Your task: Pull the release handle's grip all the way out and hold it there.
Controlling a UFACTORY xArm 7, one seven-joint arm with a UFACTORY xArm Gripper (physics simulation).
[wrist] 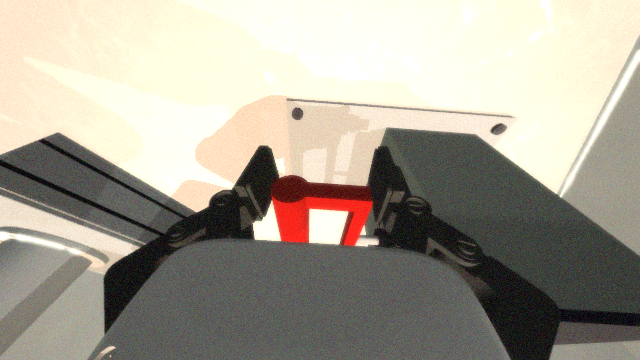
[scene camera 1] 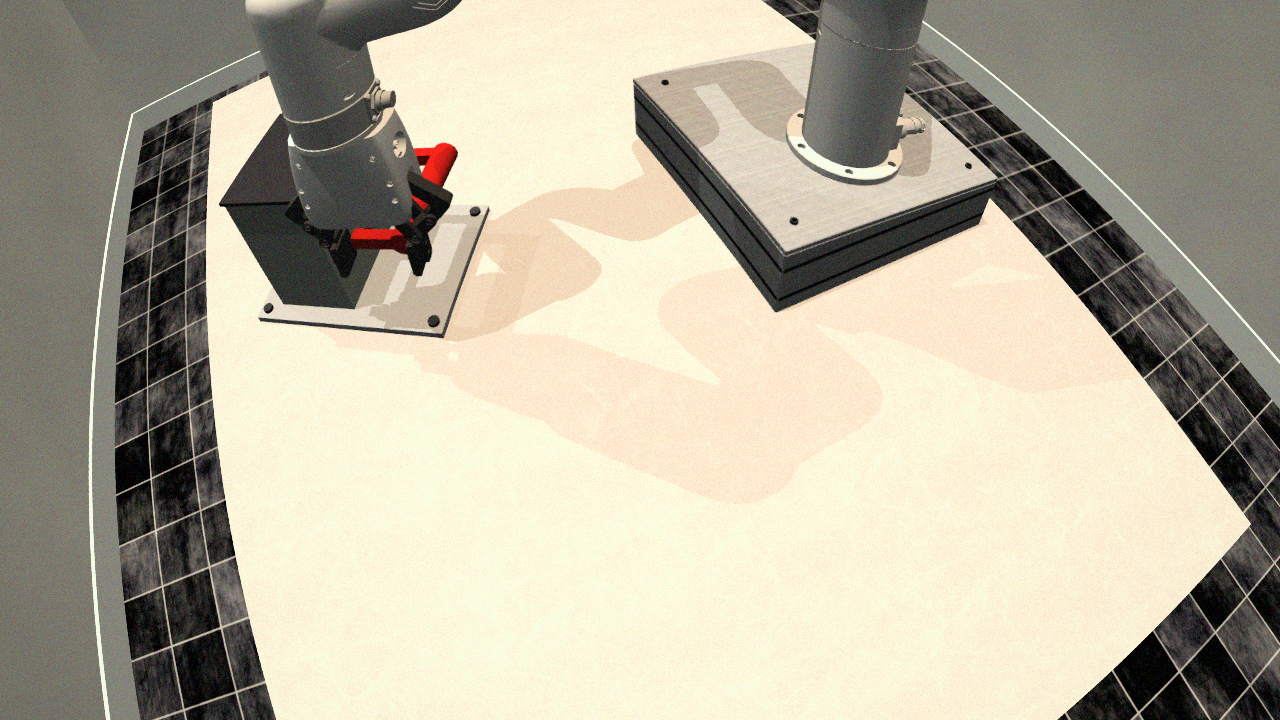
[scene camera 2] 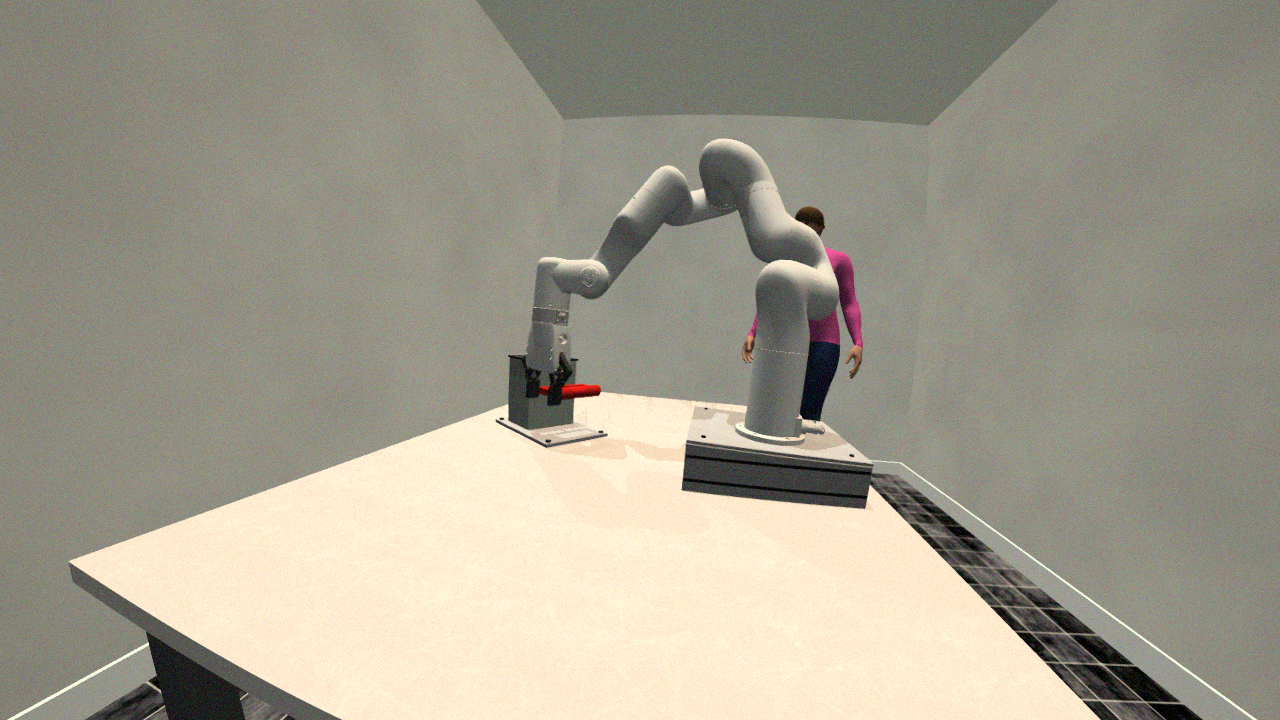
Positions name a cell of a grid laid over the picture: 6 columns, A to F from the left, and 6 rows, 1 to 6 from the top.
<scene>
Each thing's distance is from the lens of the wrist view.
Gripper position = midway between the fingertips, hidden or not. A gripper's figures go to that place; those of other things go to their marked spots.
my gripper (wrist: D3): 0.12 m
pale base plate (wrist: D3): 0.20 m
</scene>
